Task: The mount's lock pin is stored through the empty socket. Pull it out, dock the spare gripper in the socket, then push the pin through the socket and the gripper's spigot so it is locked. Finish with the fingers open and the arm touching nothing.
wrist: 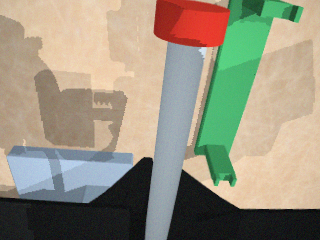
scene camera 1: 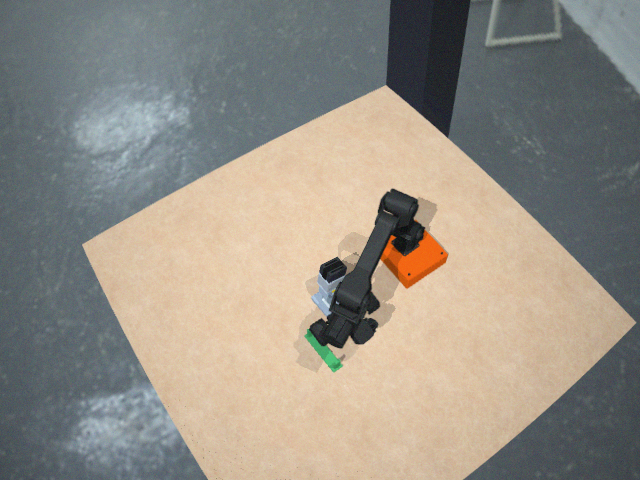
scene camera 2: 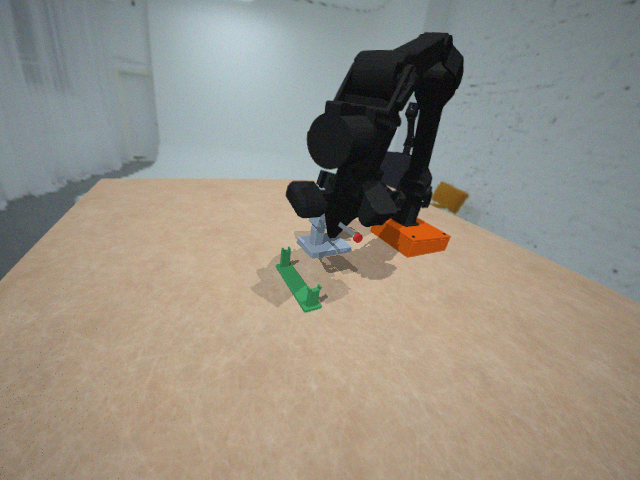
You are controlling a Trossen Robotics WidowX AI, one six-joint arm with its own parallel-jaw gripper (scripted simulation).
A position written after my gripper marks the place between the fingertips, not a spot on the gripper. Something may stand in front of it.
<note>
My gripper (scene camera 2: 331,236) carries a lock pin. Also in view: a spare gripper (scene camera 1: 331,273) and a mount (scene camera 2: 317,244).
My gripper also shows in the wrist view (wrist: 154,167) and in scene camera 1 (scene camera 1: 339,324). The mount also shows in the wrist view (wrist: 41,173). The wrist view misses the spare gripper: it is out of frame.
</note>
